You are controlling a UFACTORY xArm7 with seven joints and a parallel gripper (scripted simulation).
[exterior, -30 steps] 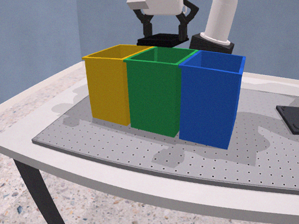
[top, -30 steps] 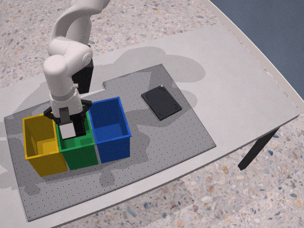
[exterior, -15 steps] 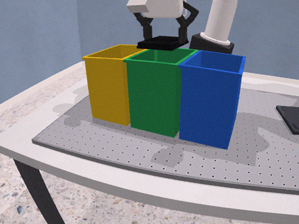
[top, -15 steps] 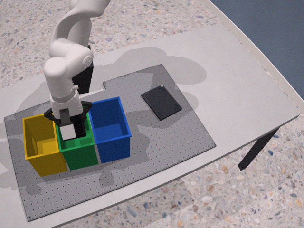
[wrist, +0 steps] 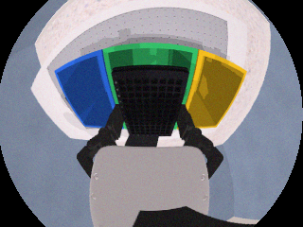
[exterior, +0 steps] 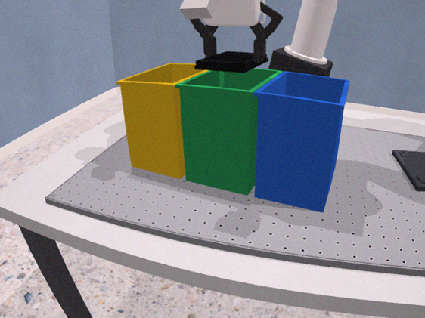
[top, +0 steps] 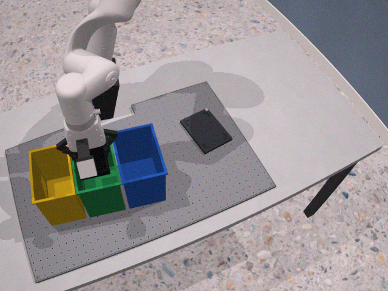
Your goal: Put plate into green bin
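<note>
Now: hand 1 cm above the black 96-well plate. Round my hand: blue bin (13 cm to the left, 13 cm below, 4 cm ahead); then yellow bin (13 cm to the right, 13 cm below, 4 cm behind); then green bin (13 cm below).
</note>
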